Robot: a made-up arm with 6 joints.
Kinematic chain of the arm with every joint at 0, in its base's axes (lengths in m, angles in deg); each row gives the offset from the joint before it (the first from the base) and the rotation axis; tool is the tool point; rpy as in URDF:
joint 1: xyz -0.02 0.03 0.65 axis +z
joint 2: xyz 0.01 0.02 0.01 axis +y
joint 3: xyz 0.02 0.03 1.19 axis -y
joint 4: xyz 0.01 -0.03 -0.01 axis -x
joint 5: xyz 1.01 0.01 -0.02 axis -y
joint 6: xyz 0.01 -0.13 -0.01 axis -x
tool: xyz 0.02 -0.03 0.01 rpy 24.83 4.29 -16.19
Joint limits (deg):
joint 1: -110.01..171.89
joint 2: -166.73..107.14
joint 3: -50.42..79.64
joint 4: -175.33..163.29
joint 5: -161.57..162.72
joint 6: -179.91..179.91
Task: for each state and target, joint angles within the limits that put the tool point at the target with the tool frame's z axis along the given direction. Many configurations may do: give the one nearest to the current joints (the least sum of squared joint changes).
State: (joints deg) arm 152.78 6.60 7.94 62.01 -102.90 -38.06
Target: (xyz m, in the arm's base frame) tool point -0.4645 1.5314 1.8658 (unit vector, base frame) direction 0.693 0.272 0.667
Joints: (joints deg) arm 110.80 28.28 35.22 39.68 -102.51 -60.43
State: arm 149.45 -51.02 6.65 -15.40 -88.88 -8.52
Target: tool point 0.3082 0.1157 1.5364 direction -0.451 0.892 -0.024
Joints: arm 171.89 -75.01 -38.95 0.30 -133.97 -29.96
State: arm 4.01 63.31 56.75 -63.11 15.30 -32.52
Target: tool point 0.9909 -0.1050 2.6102 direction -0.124 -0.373 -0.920
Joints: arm -6.60 16.41 76.21 -78.10 67.17 -2.68
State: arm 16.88 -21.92 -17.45 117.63 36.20 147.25
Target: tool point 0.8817 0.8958 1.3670 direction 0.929 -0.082 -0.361
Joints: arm 40.48 12.83 -15.77 129.18 58.78 179.91
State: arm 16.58 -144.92 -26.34 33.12 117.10 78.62
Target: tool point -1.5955 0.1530 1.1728 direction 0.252 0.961 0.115
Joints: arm -7.25 -109.13 8.02 7.56 117.07 116.30
